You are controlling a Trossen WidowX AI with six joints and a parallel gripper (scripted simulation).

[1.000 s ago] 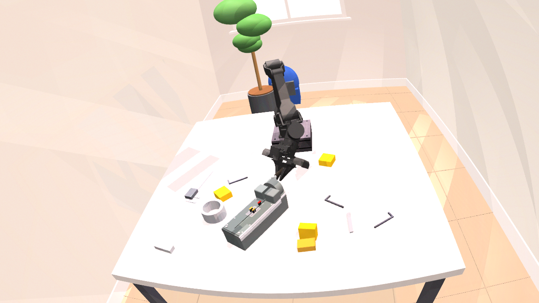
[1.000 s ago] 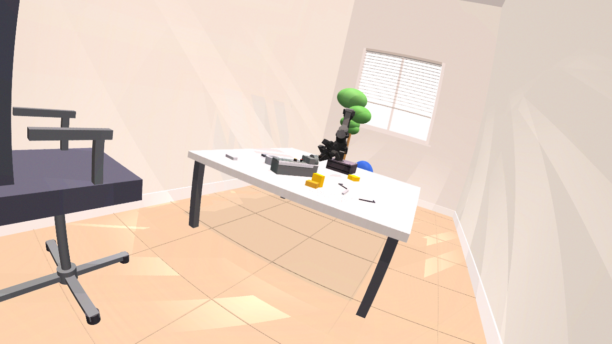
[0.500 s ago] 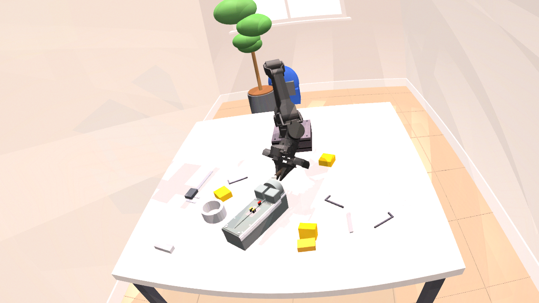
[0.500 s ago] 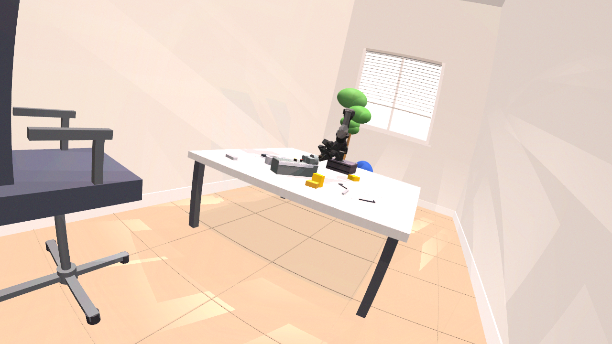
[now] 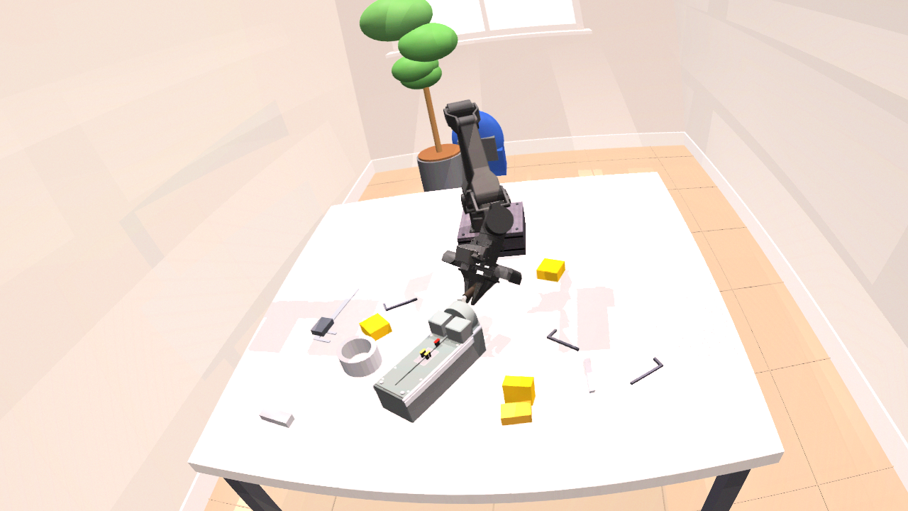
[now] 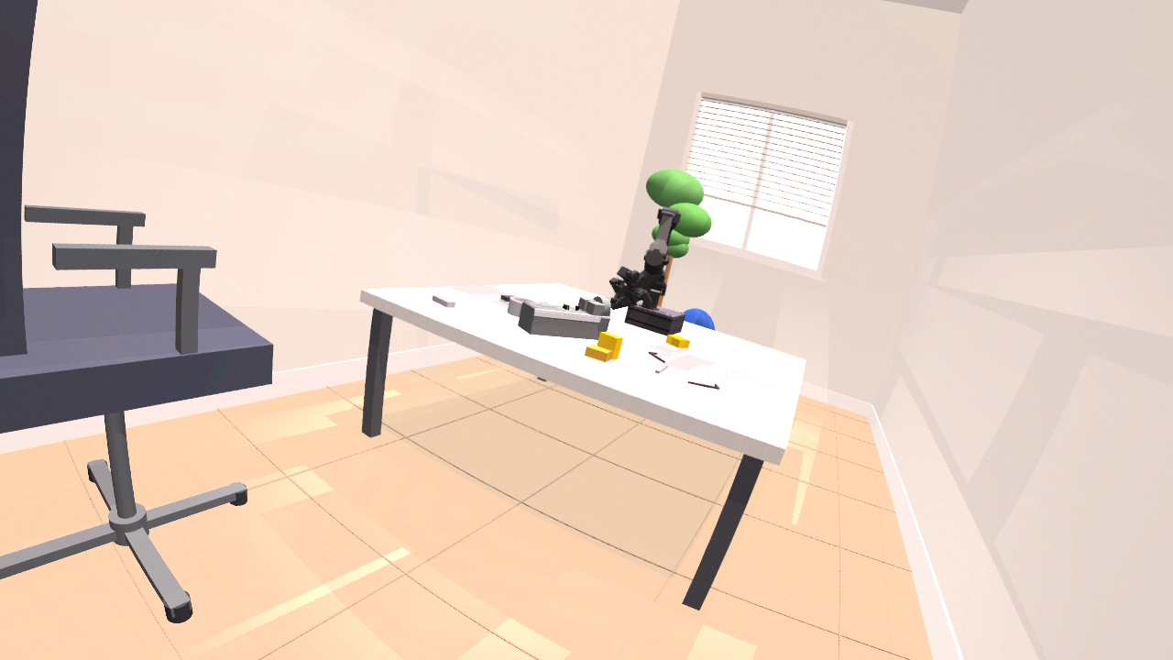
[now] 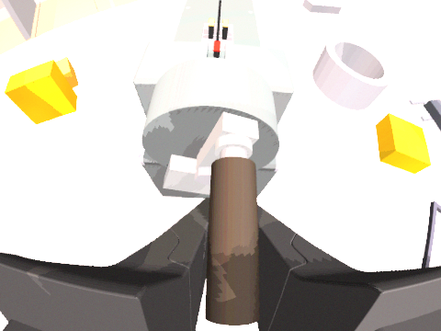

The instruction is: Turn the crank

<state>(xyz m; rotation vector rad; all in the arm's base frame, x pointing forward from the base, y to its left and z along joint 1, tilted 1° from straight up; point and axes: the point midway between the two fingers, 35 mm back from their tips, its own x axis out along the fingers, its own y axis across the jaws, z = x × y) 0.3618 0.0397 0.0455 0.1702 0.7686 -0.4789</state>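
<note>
The brown crank handle is 30 mm above my gripper tip, 10 mm to the left of it and 10 mm behind it. Also, from my gripper tip: red pointer 120 mm ahead, 50 mm to the right, 10 mm below.
</note>
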